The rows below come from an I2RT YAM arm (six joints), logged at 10 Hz.
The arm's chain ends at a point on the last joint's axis. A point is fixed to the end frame.
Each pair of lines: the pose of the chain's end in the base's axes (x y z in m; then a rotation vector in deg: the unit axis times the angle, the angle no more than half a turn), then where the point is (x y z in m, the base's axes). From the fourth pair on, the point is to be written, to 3 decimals.
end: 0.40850 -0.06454 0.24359 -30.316 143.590 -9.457
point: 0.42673 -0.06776 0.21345
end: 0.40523 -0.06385 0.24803 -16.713 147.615 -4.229
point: 0.42183 -0.06638 0.21690
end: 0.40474 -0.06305 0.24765 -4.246 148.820 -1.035
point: 0.42074 -0.06533 0.21618
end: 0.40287 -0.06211 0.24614 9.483 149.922 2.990
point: 0.418 -0.064 0.214
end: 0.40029 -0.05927 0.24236 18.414 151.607 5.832
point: 0.414 -0.060 0.210
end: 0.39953 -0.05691 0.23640 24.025 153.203 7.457
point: 0.412 -0.057 0.203
